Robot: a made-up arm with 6 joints.
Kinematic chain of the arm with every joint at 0, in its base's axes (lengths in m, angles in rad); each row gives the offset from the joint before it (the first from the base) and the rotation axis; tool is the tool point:
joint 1: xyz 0 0 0.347 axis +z
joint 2: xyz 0 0 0 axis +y
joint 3: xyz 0 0 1.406 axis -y
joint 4: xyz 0 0 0 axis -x
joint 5: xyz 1.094 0 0 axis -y
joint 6: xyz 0 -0.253 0 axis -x
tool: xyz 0 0 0
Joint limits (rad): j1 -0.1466..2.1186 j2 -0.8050..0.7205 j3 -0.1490..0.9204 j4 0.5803..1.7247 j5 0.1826..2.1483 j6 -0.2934..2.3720
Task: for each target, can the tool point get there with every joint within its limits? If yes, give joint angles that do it. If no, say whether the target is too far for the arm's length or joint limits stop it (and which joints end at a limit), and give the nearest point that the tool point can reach.
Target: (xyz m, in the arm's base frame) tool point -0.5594 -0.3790 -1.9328
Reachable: no: joint limits stop it (at a limit: joint 1, joint 2, joint 3, joint 4) | nearest point -0.7253 1.5951 0.6573 | short by 3.261 m
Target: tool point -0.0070 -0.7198 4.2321
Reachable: no: too far | nearest point -0.0044 -0.4505 2.7788 | short by 1.478 m
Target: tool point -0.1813 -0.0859 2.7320
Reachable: yes | joints 0.2884 -0.3752 0.6837 1.4487 0.9173 0.6672
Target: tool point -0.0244 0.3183 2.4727
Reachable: yes | joints 1.9124 -0.3435 0.2398 1.2339 0.6497 1.8492
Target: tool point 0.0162 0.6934 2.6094
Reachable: yes | joints 1.8371 -0.0238 0.7204 0.6713 1.7220 0.8766
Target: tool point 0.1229 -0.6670 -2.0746
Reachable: no: joint limits stop it (at a limit: joint 1, joint 2, joint 3, joint 4) | nearest point 1.6899 -0.4634 0.6573 | short by 3.156 m
